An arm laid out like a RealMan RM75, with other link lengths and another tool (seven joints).
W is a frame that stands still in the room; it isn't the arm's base.
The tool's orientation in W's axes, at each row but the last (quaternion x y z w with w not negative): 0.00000, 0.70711, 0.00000, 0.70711; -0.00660, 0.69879, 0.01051, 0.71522; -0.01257, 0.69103, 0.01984, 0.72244; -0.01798, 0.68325, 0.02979, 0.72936; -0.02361, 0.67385, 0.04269, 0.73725; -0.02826, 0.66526, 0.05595, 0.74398; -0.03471, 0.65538, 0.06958, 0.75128; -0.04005, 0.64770, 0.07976, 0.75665; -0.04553, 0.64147, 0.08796, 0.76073; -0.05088, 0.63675, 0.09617, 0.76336; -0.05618, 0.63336, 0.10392, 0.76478; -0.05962, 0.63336, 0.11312, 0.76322; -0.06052, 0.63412, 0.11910, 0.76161
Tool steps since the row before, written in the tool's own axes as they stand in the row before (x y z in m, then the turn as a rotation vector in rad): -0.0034, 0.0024, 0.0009, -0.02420, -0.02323, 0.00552; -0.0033, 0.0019, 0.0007, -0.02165, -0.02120, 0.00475; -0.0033, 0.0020, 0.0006, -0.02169, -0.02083, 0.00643; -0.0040, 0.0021, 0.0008, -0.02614, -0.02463, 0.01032; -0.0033, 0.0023, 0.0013, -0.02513, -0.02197, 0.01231; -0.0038, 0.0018, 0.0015, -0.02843, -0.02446, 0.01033; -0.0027, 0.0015, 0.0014, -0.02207, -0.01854, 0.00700; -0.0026, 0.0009, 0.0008, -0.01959, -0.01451, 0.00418; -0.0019, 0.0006, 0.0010, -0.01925, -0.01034, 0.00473; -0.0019, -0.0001, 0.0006, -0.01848, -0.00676, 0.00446; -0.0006, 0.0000, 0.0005, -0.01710, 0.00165, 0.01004; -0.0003, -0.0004, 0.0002, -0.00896, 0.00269, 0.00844; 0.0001, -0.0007, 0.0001, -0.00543, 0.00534, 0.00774
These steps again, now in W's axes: 0.0009, 0.0024, 0.0034, 0.00552, -0.02323, 0.02420; 0.0006, 0.0019, 0.0033, 0.00476, -0.02120, 0.02164; 0.0004, 0.0020, 0.0033, 0.00642, -0.02076, 0.02176; 0.0004, 0.0021, 0.0041, 0.01026, -0.02437, 0.02640; 0.0008, 0.0023, 0.0035, 0.01207, -0.02151, 0.02564; 0.0008, 0.0018, 0.0040, 0.01006, -0.02436, 0.02861; 0.0008, 0.0015, 0.0029, 0.00674, -0.01862, 0.02209; 0.0002, 0.0008, 0.0027, 0.00367, -0.01494, 0.01937; 0.0005, 0.0006, 0.0021, 0.00346, -0.01073, 0.01931; 0.0003, -0.0001, 0.0020, 0.00257, -0.00722, 0.01866; 0.0004, 0.0001, 0.0007, 0.00622, 0.00229, 0.01876; 0.0002, -0.0004, 0.0003, 0.00584, 0.00371, 0.01053; 0.0003, -0.0006, -0.0001, 0.00508, 0.00646, 0.00710
